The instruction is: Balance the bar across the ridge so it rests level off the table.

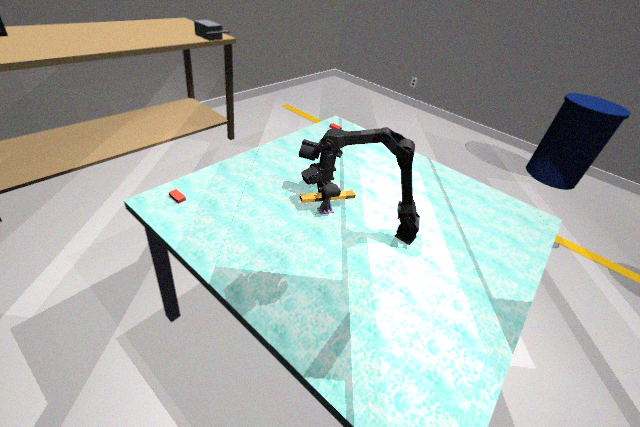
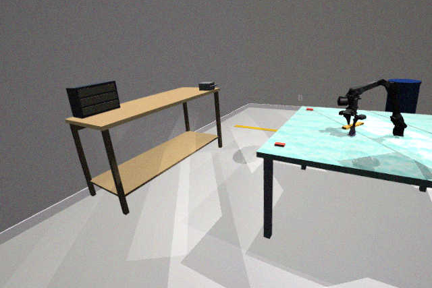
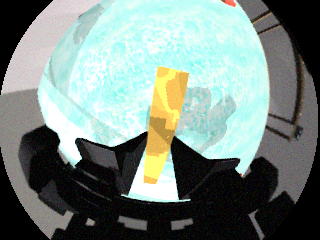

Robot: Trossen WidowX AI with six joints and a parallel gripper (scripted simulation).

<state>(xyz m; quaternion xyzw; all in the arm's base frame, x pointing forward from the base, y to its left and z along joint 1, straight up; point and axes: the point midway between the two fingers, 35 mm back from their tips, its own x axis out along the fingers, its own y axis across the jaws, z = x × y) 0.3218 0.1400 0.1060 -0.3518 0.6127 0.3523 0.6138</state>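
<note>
Right now the yellow bar is 1 cm behind my gripper tip and 2 cm to the right of it. From my gripper tip the other things lie so: red block: 42 cm ahead, 36 cm to the left, 6 cm below.
</note>
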